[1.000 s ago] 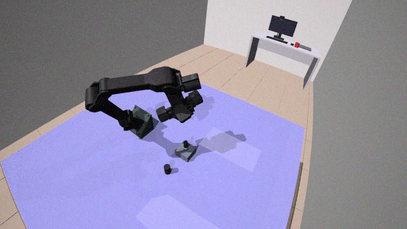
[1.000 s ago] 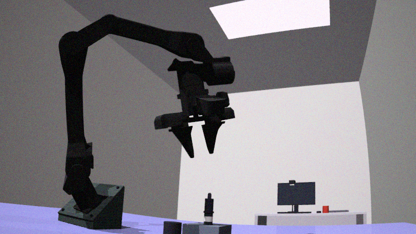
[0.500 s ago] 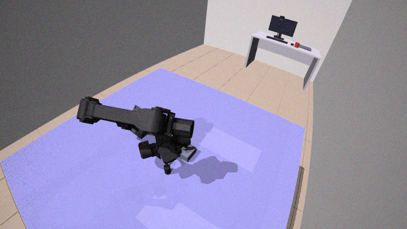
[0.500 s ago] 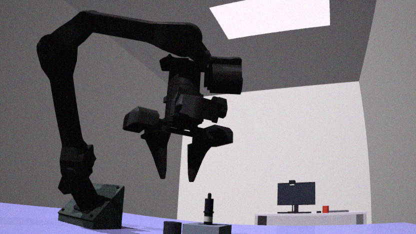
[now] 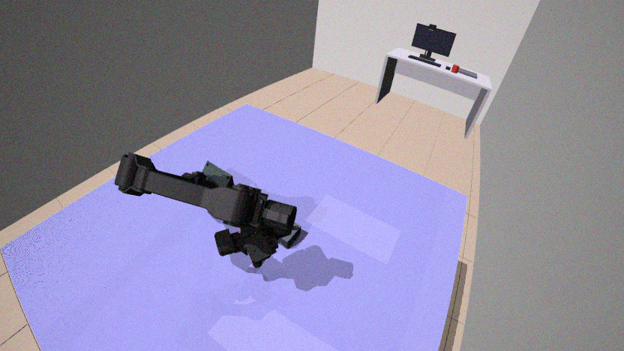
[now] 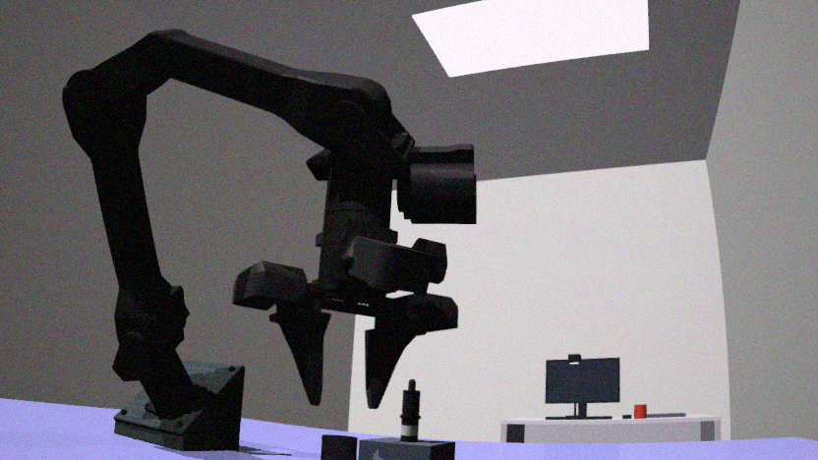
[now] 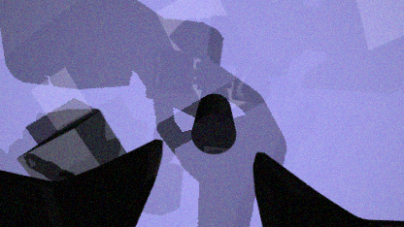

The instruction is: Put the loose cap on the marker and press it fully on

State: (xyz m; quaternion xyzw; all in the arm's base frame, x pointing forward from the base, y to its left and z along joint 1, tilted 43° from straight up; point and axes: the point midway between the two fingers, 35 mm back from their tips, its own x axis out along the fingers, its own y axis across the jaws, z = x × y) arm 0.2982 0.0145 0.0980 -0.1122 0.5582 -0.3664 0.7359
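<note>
Right now my gripper tip is 5 cm above the black cap. Round my gripper tip: grey holder block 13 cm to the left, 5 cm below, 1 cm behind.
</note>
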